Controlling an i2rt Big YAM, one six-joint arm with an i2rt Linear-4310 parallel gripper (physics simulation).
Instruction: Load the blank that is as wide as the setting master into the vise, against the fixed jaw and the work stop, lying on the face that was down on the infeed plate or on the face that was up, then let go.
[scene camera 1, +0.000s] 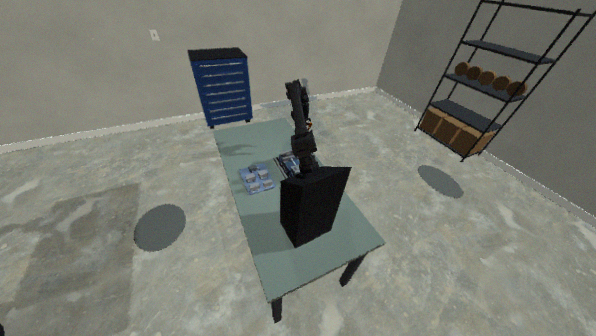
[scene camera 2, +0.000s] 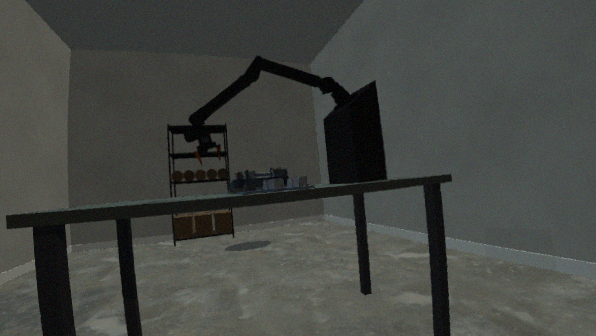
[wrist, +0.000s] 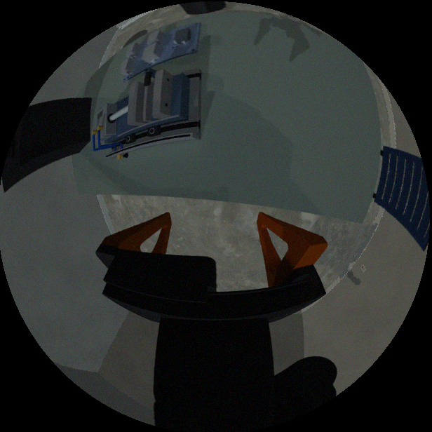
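Pixels of known places: gripper, fingertip midpoint: (scene camera 2: 211, 162); arm's base at its link origin: (scene camera 1: 311, 174) (scene camera 2: 345, 102).
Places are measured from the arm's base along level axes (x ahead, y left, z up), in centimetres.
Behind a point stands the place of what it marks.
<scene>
My gripper (scene camera 2: 209, 156) @[x 60.3, y -42.8, z -24.4 cm] (wrist: 213, 216) is open and empty, with its orange fingers spread high above the far part of the table, beyond the vise. The vise (scene camera 1: 290, 164) @[x 41.7, y -18.3, z -35.2 cm] (wrist: 184, 97) is blue and grey and stands on the table, its grey jaws upright. I cannot tell its work stop apart. The blue infeed plate (scene camera 1: 243, 175) @[x 54.0, y 13.1, z -40.4 cm] (wrist: 175, 51) lies beside the vise and bears several grey blocks; one darker block (scene camera 1: 254, 168) @[x 54.5, y 4.2, z -38.4 cm] (wrist: 183, 35) sits at its corner. Which block is the setting master, and which blank matches its width, I cannot tell.
The tall black pedestal (scene camera 1: 312, 210) @[x -10.6, y 6.0, z -10.7 cm] (scene camera 2: 355, 140) @[x 7.2, y 11.1, z -22.2 cm] carries the arm at one end of the table (scene camera 1: 270, 270) @[x -12.2, y 29.3, z -41.2 cm]. Blue rods with yellow ends (wrist: 102, 146) show beside the vise. A blue drawer cabinet (scene camera 1: 225, 90) (wrist: 404, 185) and a shelf rack (scene camera 1: 430, 107) stand beyond the table.
</scene>
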